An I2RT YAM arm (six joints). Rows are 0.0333 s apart.
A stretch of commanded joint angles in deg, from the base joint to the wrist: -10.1 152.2 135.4 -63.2 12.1 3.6; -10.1 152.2 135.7 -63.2 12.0 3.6; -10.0 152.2 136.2 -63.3 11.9 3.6; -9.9 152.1 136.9 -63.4 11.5 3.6; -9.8 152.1 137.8 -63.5 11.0 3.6; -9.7 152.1 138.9 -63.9 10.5 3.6; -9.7 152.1 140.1 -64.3 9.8 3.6; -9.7 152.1 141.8 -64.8 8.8 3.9; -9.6 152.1 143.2 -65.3 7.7 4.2; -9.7 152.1 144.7 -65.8 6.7 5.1; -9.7 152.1 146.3 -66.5 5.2 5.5
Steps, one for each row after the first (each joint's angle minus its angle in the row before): 0.0 0.0 0.3 0.0 -0.1 0.0; 0.1 0.0 0.5 -0.1 -0.1 0.0; 0.1 -0.1 0.7 -0.1 -0.4 0.0; 0.1 0.0 0.9 -0.1 -0.5 0.0; 0.1 0.0 1.1 -0.4 -0.5 0.0; 0.0 0.0 1.2 -0.4 -0.7 0.0; 0.0 0.0 1.7 -0.5 -1.0 0.3; 0.1 0.0 1.4 -0.5 -1.1 0.3; -0.1 0.0 1.5 -0.5 -1.0 0.9; 0.0 0.0 1.6 -0.7 -1.5 0.4
